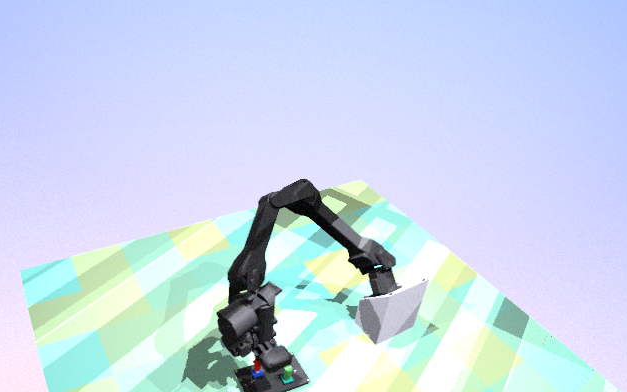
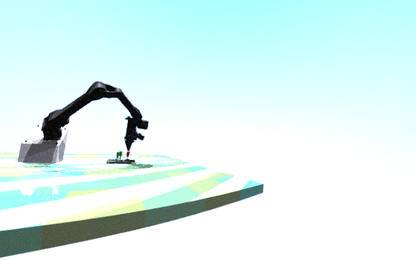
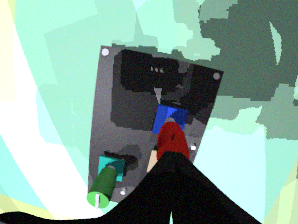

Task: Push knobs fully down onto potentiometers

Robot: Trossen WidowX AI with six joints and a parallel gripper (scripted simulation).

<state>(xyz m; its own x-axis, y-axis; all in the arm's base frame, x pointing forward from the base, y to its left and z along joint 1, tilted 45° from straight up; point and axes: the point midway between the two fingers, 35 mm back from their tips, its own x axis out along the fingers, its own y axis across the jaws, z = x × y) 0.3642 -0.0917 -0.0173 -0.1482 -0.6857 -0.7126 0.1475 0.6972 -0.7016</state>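
Now: gripper tip 2 cm above the red knob.
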